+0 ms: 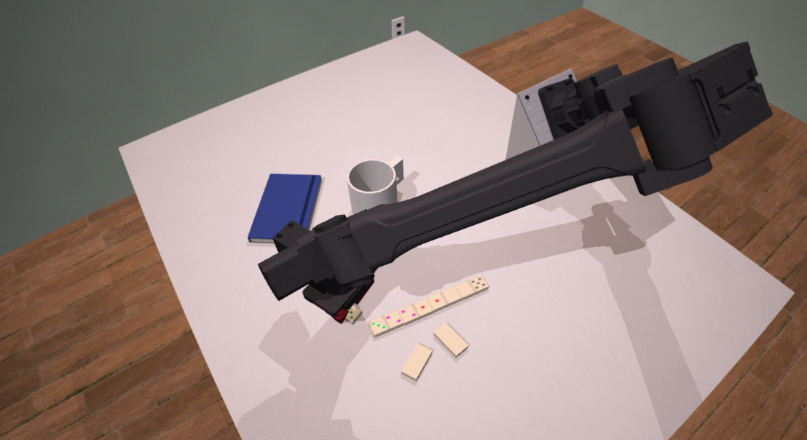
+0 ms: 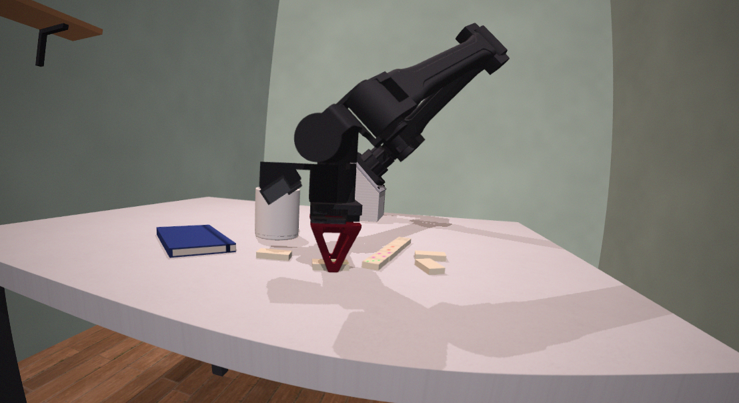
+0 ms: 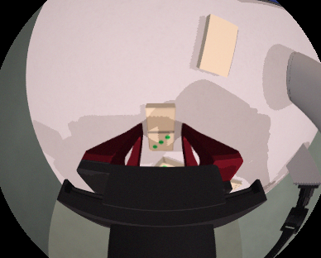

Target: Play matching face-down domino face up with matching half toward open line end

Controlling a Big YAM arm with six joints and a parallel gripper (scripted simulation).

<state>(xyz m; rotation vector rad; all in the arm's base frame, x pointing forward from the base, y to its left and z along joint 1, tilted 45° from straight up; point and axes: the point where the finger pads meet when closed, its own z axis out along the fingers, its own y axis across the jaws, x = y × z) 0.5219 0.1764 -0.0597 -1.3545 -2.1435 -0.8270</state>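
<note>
Right now the domino is right at my hand. Also, from my hand: white mug 170 mm to the right, 150 mm behind, 30 mm above; then blue notebook 270 mm to the right.
</note>
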